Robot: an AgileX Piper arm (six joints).
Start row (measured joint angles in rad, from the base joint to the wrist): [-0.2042 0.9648 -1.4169 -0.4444 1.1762 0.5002]
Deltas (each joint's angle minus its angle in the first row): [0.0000 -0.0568 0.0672 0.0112 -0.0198 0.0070]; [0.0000 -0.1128 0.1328 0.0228 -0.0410 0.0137]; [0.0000 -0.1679 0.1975 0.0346 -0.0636 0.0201]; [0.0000 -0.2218 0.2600 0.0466 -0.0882 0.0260]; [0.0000 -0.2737 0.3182 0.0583 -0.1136 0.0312]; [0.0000 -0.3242 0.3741 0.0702 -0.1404 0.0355]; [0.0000 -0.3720 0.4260 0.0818 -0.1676 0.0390]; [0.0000 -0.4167 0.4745 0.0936 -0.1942 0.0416]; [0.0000 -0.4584 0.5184 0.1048 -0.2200 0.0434]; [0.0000 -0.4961 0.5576 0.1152 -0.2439 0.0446]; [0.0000 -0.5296 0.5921 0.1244 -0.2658 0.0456]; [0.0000 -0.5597 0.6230 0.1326 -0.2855 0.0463]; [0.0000 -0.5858 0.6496 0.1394 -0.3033 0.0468]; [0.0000 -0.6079 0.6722 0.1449 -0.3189 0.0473]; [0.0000 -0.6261 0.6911 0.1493 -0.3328 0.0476]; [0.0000 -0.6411 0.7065 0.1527 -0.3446 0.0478]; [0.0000 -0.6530 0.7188 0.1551 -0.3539 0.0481]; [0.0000 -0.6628 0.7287 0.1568 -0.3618 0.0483]
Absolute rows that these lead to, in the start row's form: [-0.2042 0.9080 -1.3497 -0.4332 1.1564 0.5072]; [-0.2042 0.8520 -1.2841 -0.4216 1.1352 0.5139]; [-0.2042 0.7969 -1.2194 -0.4098 1.1126 0.5203]; [-0.2042 0.7430 -1.1569 -0.3978 1.0880 0.5262]; [-0.2042 0.6911 -1.0987 -0.3861 1.0626 0.5314]; [-0.2042 0.6406 -1.0428 -0.3742 1.0358 0.5357]; [-0.2042 0.5928 -0.9909 -0.3626 1.0086 0.5392]; [-0.2042 0.5481 -0.9424 -0.3508 0.9820 0.5418]; [-0.2042 0.5064 -0.8985 -0.3396 0.9562 0.5436]; [-0.2042 0.4687 -0.8593 -0.3292 0.9323 0.5448]; [-0.2042 0.4352 -0.8248 -0.3200 0.9104 0.5458]; [-0.2042 0.4051 -0.7939 -0.3118 0.8907 0.5465]; [-0.2042 0.3790 -0.7673 -0.3050 0.8729 0.5470]; [-0.2042 0.3569 -0.7447 -0.2995 0.8573 0.5475]; [-0.2042 0.3387 -0.7258 -0.2951 0.8434 0.5478]; [-0.2042 0.3237 -0.7104 -0.2917 0.8316 0.5480]; [-0.2042 0.3118 -0.6981 -0.2893 0.8223 0.5483]; [-0.2042 0.3020 -0.6882 -0.2876 0.8144 0.5485]
